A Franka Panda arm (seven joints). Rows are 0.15 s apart.
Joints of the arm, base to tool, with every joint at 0 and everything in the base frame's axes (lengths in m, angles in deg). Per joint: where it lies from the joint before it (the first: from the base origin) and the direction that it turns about. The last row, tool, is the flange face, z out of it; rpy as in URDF.
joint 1: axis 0 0 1 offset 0 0 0.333
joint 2: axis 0 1 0 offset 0 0 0
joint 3: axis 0 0 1 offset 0 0 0.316
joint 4: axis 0 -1 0 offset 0.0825 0 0
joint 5: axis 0 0 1 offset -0.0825 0 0.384
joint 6: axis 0 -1 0 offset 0 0 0
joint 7: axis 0 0 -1 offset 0.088 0 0
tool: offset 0 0 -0.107 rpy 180 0 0
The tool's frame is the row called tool.
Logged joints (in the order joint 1, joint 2, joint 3, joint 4, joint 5, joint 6, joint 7), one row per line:
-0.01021, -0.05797, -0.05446, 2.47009, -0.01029, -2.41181, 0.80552
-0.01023, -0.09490, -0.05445, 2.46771, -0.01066, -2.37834, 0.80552
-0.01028, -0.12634, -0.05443, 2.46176, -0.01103, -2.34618, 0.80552
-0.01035, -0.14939, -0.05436, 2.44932, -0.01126, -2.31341, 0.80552
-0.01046, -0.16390, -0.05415, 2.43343, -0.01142, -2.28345, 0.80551
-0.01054, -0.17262, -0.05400, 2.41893, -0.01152, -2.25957, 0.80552
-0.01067, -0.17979, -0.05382, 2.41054, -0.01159, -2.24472, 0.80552
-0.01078, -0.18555, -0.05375, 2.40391, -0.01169, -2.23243, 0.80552
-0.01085, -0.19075, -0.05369, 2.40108, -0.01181, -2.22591, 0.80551
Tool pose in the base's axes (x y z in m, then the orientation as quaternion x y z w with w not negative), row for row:
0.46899, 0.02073, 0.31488, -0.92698, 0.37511, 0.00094, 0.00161
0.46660, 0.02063, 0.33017, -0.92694, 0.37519, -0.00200, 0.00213
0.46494, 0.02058, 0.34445, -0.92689, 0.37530, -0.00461, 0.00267
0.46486, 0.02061, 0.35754, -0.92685, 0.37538, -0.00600, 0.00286
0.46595, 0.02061, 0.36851, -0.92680, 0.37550, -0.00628, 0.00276
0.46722, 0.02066, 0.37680, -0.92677, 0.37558, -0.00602, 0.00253
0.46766, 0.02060, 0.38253, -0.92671, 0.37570, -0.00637, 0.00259
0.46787, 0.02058, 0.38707, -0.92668, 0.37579, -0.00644, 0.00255
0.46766, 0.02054, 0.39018, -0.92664, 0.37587, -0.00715, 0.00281
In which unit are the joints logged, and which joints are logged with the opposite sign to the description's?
The joints are logged in radians. Opposite sign: joint 3, joint 4, joint 5, joint 6.
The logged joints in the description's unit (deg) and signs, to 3 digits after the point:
-0.585, -3.321, 3.120, -141.526, 0.590, 138.187, 46.153
-0.586, -5.437, 3.120, -141.389, 0.611, 136.269, 46.153
-0.589, -7.239, 3.119, -141.048, 0.632, 134.426, 46.153
-0.593, -8.559, 3.115, -140.336, 0.645, 132.549, 46.153
-0.599, -9.391, 3.103, -139.425, 0.654, 130.832, 46.152
-0.604, -9.890, 3.094, -138.594, 0.660, 129.464, 46.153
-0.611, -10.301, 3.084, -138.114, 0.664, 128.613, 46.153
-0.618, -10.631, 3.080, -137.734, 0.670, 127.909, 46.153
-0.622, -10.929, 3.076, -137.572, 0.677, 127.535, 46.152

